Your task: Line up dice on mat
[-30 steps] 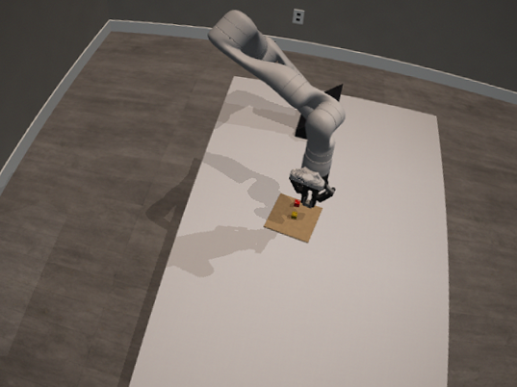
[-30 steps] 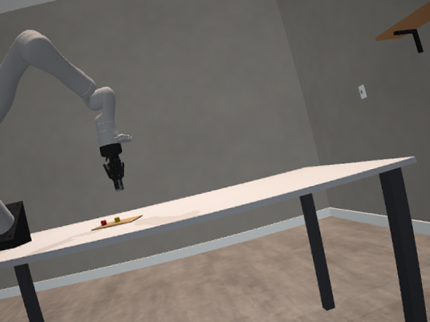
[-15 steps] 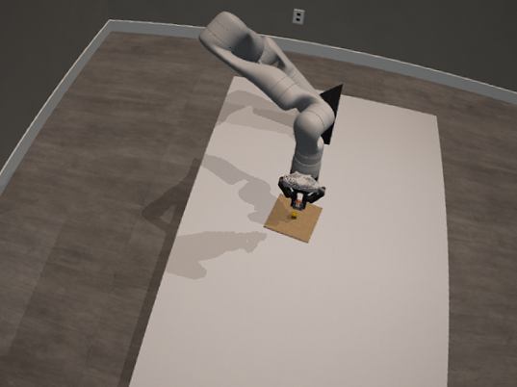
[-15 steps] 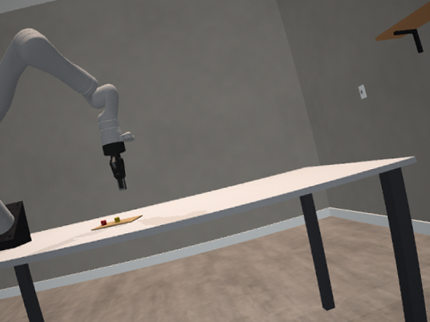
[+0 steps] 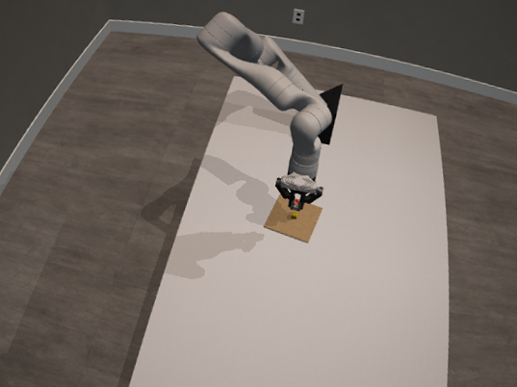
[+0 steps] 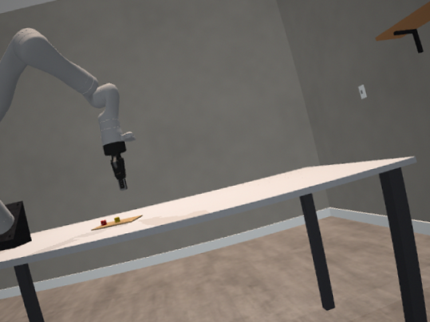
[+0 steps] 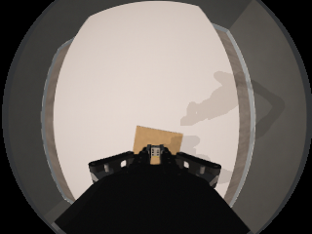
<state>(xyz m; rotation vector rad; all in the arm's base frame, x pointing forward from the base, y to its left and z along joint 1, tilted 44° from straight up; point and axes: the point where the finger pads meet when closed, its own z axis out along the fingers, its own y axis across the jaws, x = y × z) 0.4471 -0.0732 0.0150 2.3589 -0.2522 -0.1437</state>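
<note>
My hand is 50 mm past the yellow die, 10 mm to the right of it and 110 mm above it. From my hand the other things lie so: square mat: 50 mm behind, 10 mm to the left, 120 mm below; then red die: 90 mm behind, 10 mm to the left, 110 mm below; then white die: 10 mm below.
</note>
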